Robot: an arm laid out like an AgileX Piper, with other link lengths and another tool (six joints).
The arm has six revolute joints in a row. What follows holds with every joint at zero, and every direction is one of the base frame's. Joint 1 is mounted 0.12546 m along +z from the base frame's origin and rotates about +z. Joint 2 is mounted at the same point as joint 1 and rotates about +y. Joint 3 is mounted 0.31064 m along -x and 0.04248 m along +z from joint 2 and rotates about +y. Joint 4 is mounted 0.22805 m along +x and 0.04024 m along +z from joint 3 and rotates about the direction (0.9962, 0, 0.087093). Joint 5 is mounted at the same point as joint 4 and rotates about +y. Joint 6 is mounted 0.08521 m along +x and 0.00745 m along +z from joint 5 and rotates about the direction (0.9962, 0, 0.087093). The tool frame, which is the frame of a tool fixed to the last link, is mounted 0.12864 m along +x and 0.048 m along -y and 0.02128 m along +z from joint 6; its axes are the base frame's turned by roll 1.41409, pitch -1.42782 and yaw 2.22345 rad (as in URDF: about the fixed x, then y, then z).
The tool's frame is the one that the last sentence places.
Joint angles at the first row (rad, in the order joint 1, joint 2, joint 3, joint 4, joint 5, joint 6):
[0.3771 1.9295 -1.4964 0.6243 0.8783 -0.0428]
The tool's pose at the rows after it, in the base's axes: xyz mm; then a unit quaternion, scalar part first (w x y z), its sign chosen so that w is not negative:
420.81 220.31 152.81 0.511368 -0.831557 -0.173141 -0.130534
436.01 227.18 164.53 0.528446 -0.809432 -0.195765 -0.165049
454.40 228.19 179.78 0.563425 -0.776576 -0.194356 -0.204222
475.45 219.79 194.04 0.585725 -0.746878 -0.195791 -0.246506
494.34 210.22 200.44 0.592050 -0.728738 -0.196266 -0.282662
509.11 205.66 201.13 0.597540 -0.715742 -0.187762 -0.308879
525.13 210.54 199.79 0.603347 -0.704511 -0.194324 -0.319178
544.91 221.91 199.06 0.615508 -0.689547 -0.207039 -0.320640
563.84 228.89 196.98 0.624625 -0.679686 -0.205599 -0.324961
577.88 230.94 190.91 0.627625 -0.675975 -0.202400 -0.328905
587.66 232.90 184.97 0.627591 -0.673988 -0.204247 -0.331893
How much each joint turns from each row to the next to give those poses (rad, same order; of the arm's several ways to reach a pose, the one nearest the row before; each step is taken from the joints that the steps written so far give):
[-0.0142 0.0000 0.0000 0.0463 -0.0379 -0.1293]
[-0.0136 0.0000 0.0000 0.0985 -0.0487 -0.1224]
[-0.0445 0.0048 0.0000 0.1761 -0.0232 -0.1505]
[-0.0530 0.0089 0.0000 0.1634 -0.0109 -0.1597]
[-0.0349 0.0172 0.0000 0.1183 -0.0216 -0.1257]
[-0.0157 0.0236 -0.0022 0.1010 -0.0241 -0.0869]
[-0.0026 0.0504 -0.0538 0.0458 0.0067 -0.0454]
[0.0000 0.0780 -0.1101 0.0125 0.0362 -0.0032]
[0.0000 0.0714 -0.1061 0.0019 0.0151 0.0294]
[-0.0023 0.0542 -0.0707 0.0005 0.0024 0.0163]
[0.0000 0.0407 -0.0496 0.0000 0.0000 0.0014]

